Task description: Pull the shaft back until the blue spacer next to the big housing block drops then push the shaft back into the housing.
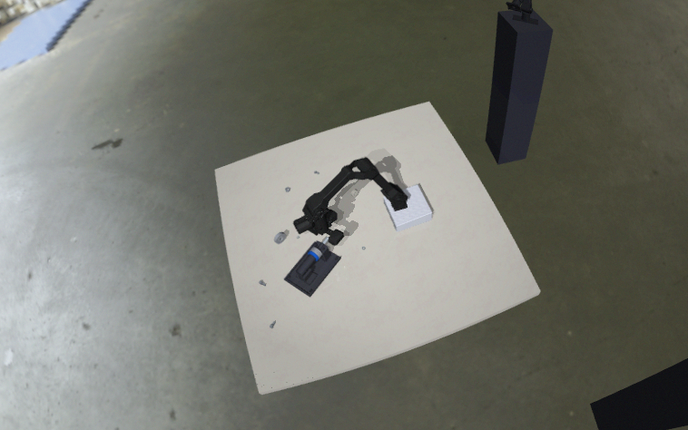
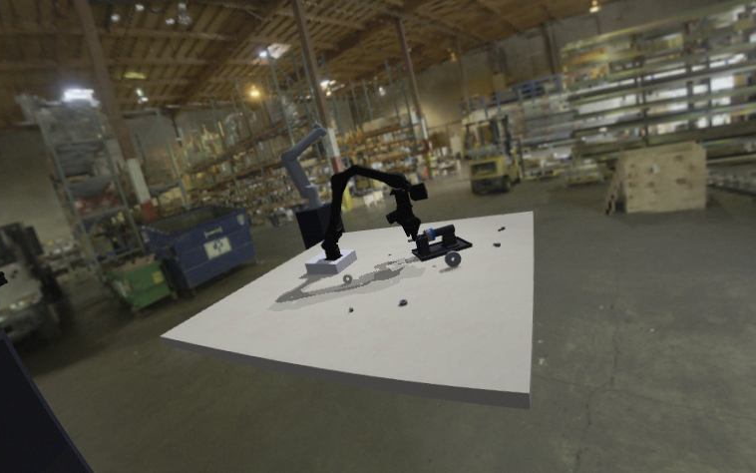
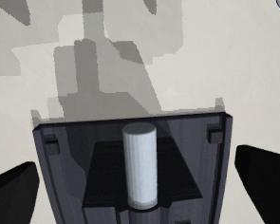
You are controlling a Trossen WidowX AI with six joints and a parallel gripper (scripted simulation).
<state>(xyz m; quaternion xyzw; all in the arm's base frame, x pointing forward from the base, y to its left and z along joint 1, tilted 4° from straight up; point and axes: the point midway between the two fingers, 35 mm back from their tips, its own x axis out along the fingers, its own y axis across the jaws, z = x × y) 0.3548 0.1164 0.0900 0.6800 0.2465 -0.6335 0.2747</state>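
My gripper tip is now 40 mm to the right of the grey shaft, 40 mm short of it and 10 mm above it. Round my gripper tip: grey wheel (210 mm ahead, 100 mm to the right, 60 mm below).
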